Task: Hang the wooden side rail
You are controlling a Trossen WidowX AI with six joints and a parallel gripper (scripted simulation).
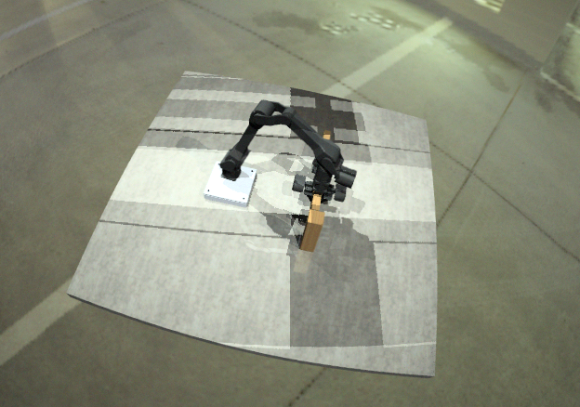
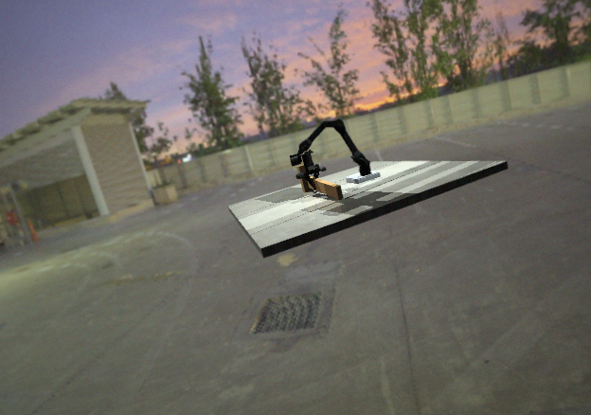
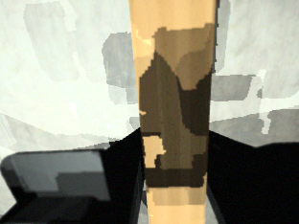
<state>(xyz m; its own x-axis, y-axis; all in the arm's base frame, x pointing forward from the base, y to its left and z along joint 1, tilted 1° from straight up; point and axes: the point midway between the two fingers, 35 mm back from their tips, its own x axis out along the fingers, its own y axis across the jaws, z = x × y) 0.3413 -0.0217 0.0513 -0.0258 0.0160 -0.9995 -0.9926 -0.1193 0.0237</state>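
Now: gripper tip 20 mm short of the wooden headboard post, 150 mm to the left of it and 40 mm below it.
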